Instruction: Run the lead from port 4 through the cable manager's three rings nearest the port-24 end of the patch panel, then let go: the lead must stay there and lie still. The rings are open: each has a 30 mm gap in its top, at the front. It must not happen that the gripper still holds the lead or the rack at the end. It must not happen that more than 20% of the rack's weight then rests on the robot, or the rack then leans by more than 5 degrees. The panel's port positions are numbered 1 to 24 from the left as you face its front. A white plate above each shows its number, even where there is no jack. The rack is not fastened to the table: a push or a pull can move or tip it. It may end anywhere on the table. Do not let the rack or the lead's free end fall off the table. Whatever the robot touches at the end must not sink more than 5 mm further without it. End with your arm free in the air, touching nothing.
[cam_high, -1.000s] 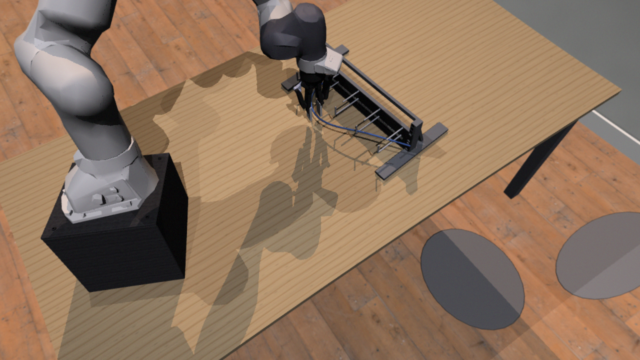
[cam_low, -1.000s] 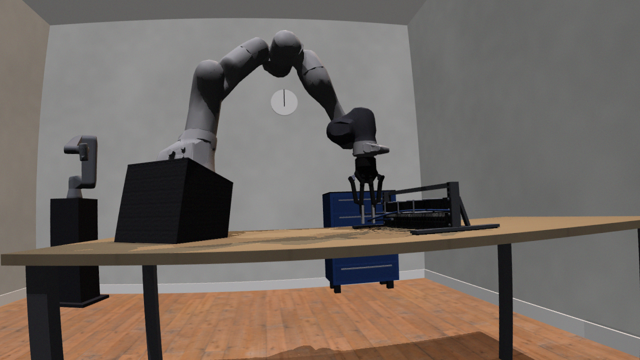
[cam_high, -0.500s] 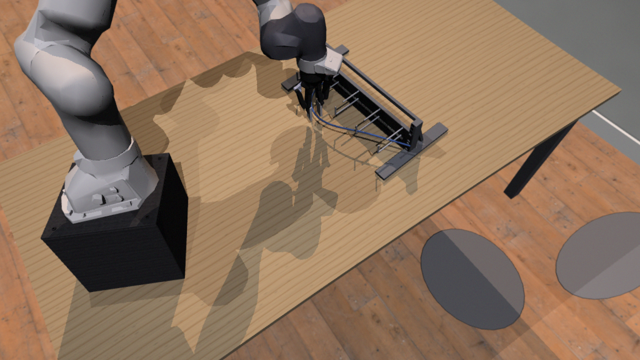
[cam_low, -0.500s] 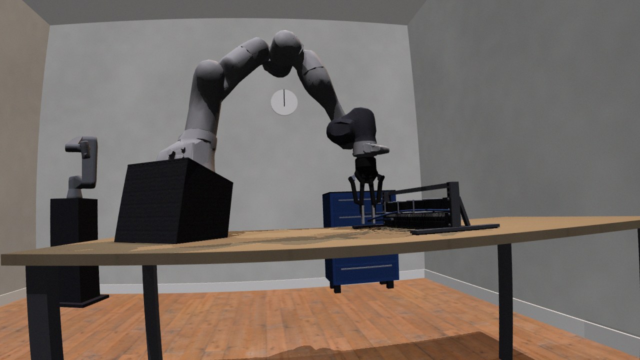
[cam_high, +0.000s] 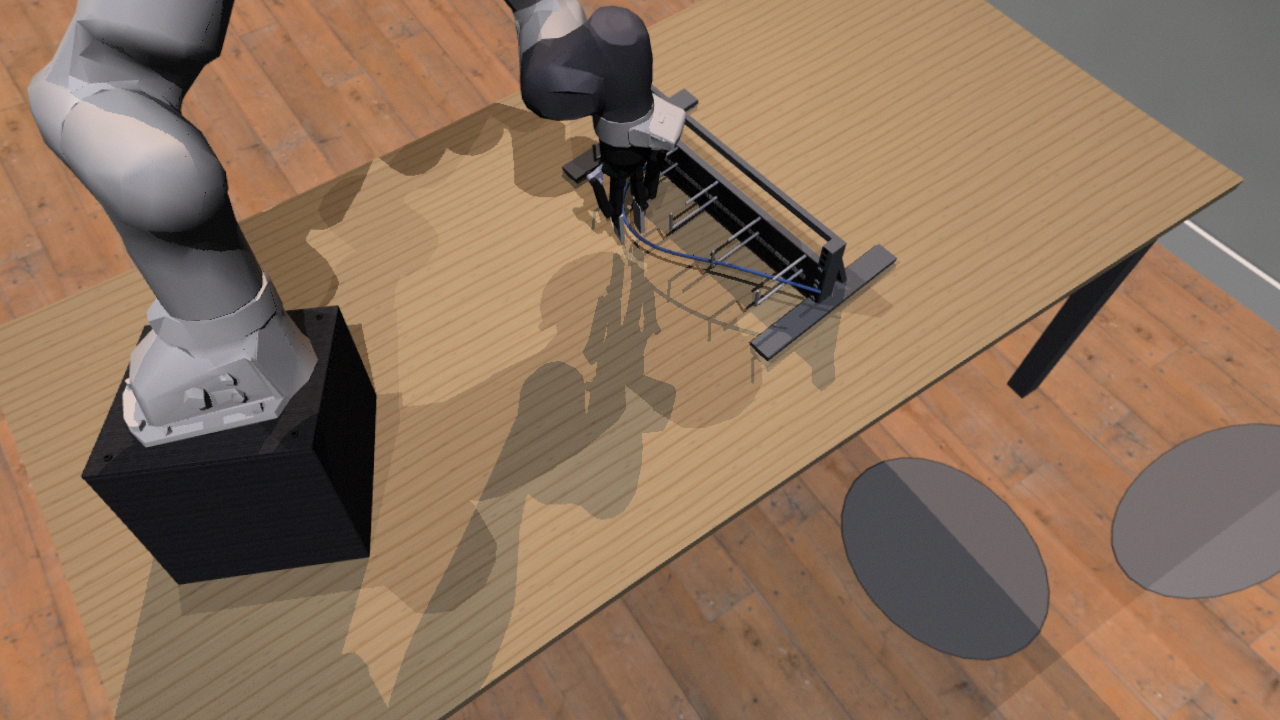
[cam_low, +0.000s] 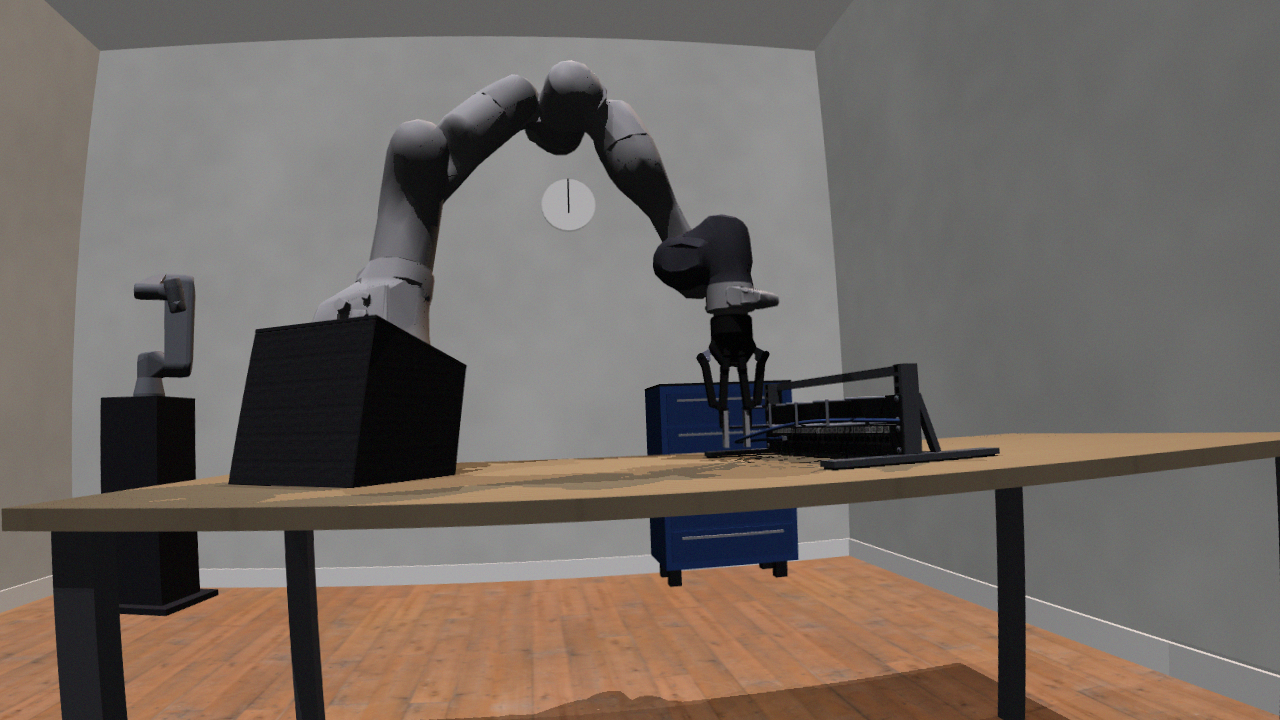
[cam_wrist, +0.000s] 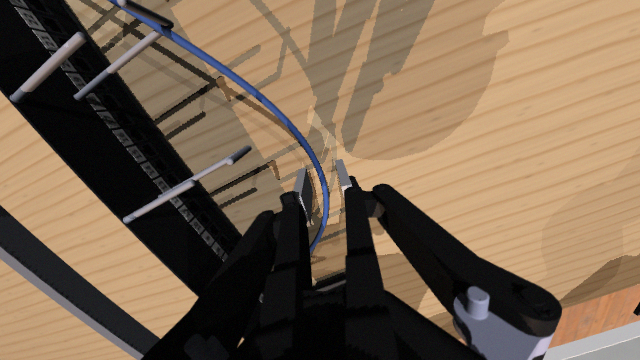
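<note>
The rack is 170 mm ahead of my hand, 20 mm to the right of it and 10 mm above it.
</note>
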